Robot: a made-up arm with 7 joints. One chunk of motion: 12 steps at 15 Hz.
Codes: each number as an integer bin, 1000 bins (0 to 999) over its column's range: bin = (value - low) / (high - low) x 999, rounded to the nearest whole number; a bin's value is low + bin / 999 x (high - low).
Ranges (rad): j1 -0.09..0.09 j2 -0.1..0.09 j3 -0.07..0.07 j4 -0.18..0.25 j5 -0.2..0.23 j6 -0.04..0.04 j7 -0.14..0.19
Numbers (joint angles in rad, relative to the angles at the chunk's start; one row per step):
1: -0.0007 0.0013 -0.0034 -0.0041 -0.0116 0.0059 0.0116
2: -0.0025 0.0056 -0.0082 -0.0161 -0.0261 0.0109 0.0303
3: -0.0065 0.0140 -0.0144 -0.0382 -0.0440 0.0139 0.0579
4: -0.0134 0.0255 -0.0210 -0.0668 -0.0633 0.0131 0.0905
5: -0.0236 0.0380 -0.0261 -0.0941 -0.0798 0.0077 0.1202
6: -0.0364 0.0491 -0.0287 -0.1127 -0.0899 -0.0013 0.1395
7: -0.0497 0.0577 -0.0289 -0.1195 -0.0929 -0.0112 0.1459
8: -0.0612 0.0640 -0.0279 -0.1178 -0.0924 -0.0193 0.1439
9: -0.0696 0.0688 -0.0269 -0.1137 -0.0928 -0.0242 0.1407
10: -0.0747 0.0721 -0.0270 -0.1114 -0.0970 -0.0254 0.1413
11: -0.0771 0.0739 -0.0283 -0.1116 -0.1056 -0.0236 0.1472
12: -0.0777 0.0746 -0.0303 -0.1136 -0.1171 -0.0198 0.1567
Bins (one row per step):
1: 496 533 475 409 438 573 459
2: 486 555 441 381 404 636 516
3: 463 599 397 329 362 673 599
4: 425 660 350 263 318 663 698
5: 369 726 313 200 279 596 788
6: 297 784 295 156 256 483 846
7: 224 829 293 141 249 360 865
8: 160 862 300 145 250 258 859
9: 113 888 308 154 249 197 850
10: 85 905 307 159 239 182 852
11: 72 914 298 159 219 205 869
12: 68 918 283 154 193 252 898

